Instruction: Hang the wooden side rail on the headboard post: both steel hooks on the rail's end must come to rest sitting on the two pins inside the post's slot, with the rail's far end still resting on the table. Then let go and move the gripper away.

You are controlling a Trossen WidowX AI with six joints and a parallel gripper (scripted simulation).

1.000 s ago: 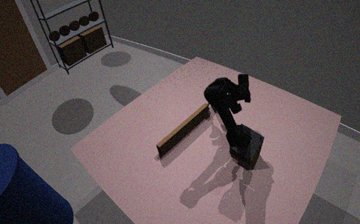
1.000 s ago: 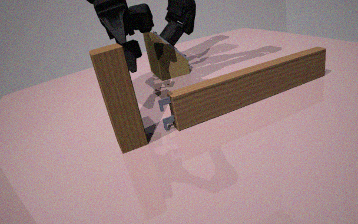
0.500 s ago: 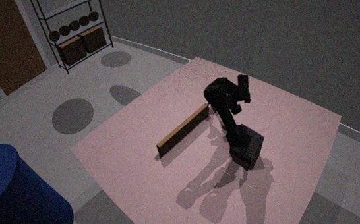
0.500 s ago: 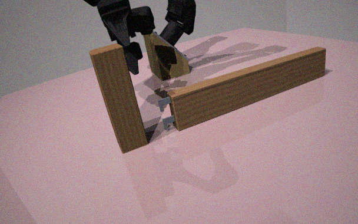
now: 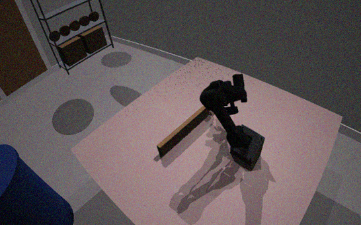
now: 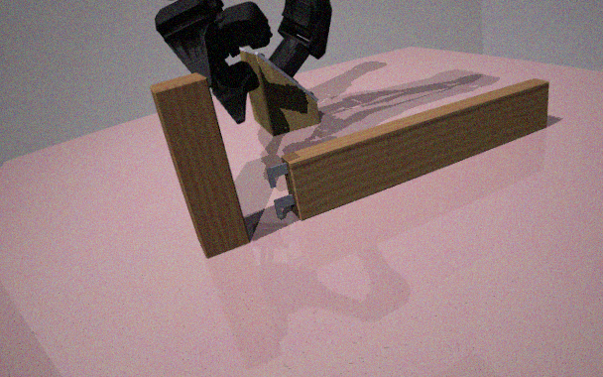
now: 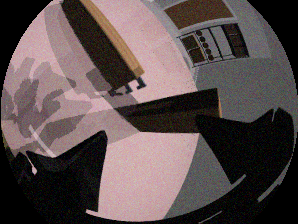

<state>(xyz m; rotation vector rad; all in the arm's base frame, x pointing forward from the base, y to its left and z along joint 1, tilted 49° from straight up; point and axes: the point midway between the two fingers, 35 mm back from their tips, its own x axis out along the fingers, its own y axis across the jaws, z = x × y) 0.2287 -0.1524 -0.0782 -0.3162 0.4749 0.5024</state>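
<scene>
Now: gripper tip 80 mm short of the headboard post, 50 mm to the left of it and 40 mm above it.
</scene>
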